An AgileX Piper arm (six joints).
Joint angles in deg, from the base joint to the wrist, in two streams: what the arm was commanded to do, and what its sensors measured. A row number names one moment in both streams.
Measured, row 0:
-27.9, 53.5, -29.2, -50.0, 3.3, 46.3
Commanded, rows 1 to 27:
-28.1, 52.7, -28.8, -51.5, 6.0, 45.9
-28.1, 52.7, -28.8, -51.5, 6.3, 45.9
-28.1, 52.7, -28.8, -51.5, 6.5, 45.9
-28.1, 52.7, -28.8, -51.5, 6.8, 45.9
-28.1, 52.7, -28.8, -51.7, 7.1, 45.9
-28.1, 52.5, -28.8, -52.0, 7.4, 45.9
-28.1, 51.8, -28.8, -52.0, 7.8, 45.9
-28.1, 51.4, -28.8, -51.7, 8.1, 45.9
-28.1, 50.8, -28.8, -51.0, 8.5, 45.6
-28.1, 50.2, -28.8, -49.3, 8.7, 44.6
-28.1, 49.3, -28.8, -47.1, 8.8, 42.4
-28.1, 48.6, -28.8, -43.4, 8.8, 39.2
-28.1, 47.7, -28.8, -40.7, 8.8, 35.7
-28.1, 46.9, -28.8, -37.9, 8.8, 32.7
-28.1, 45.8, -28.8, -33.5, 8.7, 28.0
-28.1, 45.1, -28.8, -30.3, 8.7, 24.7
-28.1, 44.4, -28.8, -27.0, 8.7, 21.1
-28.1, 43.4, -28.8, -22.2, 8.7, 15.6
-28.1, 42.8, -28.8, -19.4, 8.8, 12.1
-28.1, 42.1, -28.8, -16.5, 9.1, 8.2
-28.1, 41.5, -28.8, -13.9, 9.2, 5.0
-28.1, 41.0, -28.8, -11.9, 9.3, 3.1
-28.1, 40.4, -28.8, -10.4, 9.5, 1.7
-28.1, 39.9, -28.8, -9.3, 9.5, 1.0
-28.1, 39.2, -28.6, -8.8, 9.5, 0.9
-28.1, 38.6, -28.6, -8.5, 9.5, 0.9
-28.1, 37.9, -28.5, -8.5, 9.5, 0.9
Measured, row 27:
-27.9, 40.3, -29.2, -10.8, 8.7, 3.5
